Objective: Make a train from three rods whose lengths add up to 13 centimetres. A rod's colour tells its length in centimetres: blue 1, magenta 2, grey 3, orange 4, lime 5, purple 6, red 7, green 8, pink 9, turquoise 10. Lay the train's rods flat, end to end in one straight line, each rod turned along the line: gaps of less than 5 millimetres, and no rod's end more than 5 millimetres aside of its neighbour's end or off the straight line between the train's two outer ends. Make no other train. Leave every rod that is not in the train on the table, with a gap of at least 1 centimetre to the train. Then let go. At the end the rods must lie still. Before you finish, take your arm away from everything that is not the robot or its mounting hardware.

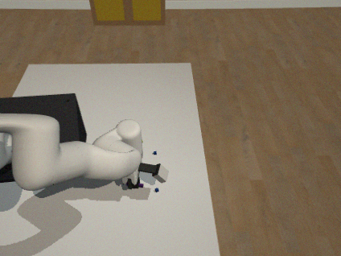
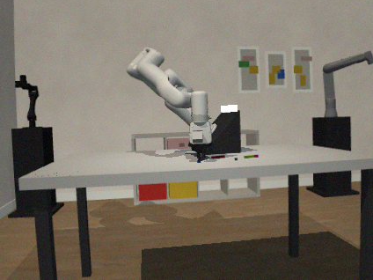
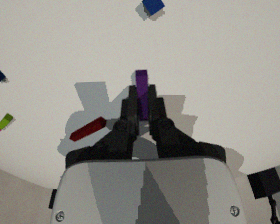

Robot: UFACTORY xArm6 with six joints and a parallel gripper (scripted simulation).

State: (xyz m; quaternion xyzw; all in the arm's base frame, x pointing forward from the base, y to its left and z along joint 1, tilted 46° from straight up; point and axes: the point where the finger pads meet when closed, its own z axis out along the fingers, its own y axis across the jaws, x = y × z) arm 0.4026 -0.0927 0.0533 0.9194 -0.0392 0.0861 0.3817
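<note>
My hand is 22 cm to the right of the lime rod and 2 cm above it. Also, from my hand: magenta rod 1 cm behind, 26 cm to the left, 2 cm below; red rod 4 cm behind, 9 cm to the left, 2 cm below; purple rod 2 cm below.
</note>
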